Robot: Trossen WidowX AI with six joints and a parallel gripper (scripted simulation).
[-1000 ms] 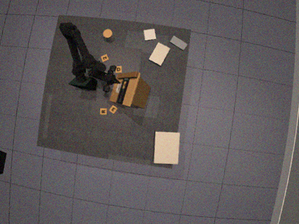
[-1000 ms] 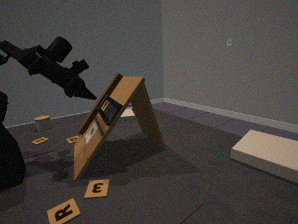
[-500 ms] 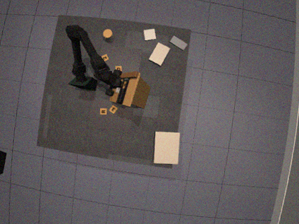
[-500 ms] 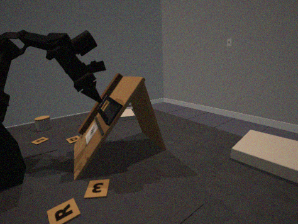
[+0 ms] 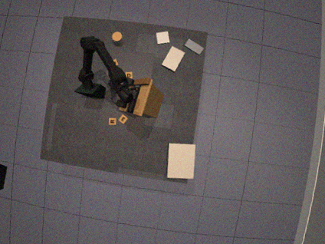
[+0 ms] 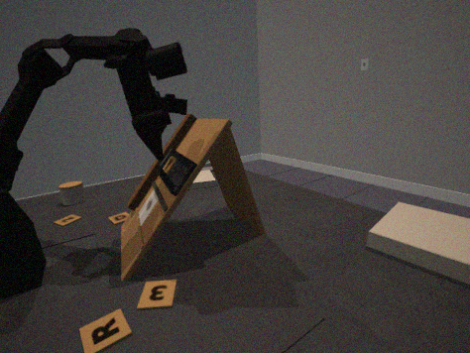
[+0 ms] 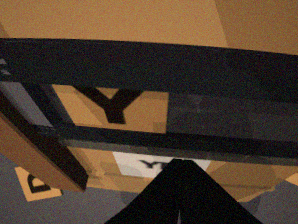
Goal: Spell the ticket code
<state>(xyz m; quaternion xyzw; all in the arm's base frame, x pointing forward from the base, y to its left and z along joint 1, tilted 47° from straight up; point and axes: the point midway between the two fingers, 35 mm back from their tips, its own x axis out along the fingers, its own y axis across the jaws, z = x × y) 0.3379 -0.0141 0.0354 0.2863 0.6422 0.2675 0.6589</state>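
Right now the letter tile d is 19 cm below my gripper tip, 18 cm to the left of it and 12 cm behind it. The rest, counted from my gripper tip: white ticket: 10 cm below, 4 cm behind, 1 cm to the left; then letter tile: 19 cm below, 18 cm to the right, 6 cm behind; then cream slab: 41 cm to the left, 20 cm ahead, 18 cm below.
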